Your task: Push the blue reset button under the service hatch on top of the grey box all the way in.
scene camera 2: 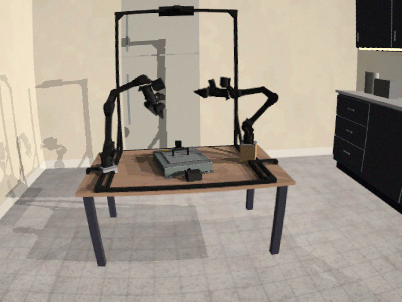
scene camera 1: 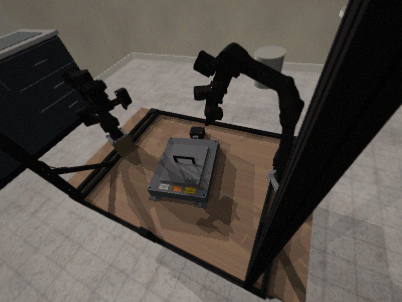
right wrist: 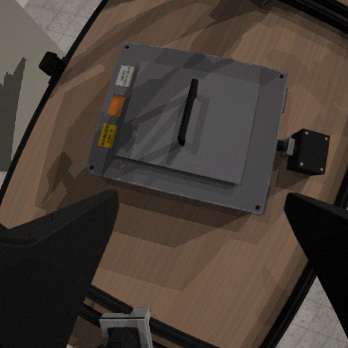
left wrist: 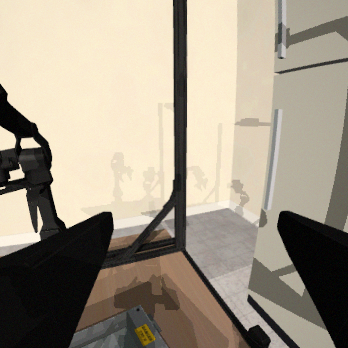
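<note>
The grey box sits on the table. Its hatch lies shut and flat on top, with a black handle standing up from it. The blue reset button does not show in any view; the area under the hatch is hidden. My left gripper is open and empty, high over the table and pointing sideways. My right gripper is open and empty, pointing down, well above the box.
A small black block adjoins one side of the box. White, orange and yellow labels line the opposite edge. Black frame rails border the wooden table, and an upright post rises from them.
</note>
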